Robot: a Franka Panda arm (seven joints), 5 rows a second.
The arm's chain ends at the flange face. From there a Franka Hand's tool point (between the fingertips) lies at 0.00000 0.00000 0.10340 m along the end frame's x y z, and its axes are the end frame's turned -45 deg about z.
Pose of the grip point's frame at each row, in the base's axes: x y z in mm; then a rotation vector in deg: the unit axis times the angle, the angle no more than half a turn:
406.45 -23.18 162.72 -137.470 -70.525 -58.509
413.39 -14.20 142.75 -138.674 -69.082 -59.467
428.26 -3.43 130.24 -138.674 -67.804 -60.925
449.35 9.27 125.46 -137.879 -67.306 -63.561
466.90 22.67 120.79 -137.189 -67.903 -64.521
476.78 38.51 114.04 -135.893 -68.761 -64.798
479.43 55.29 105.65 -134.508 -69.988 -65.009
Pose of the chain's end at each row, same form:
357.79 -75.89 237.19 -143.952 -11.731 -42.861
362.84 -65.57 216.90 -144.263 -10.039 -43.977
376.02 -54.96 203.09 -143.559 -8.922 -45.157
394.69 -42.99 195.97 -142.246 -8.749 -47.336
411.68 -30.17 190.43 -141.704 -9.495 -48.124
422.11 -15.83 182.96 -140.892 -10.690 -48.071
425.50 -0.54 173.95 -140.141 -12.234 -47.998

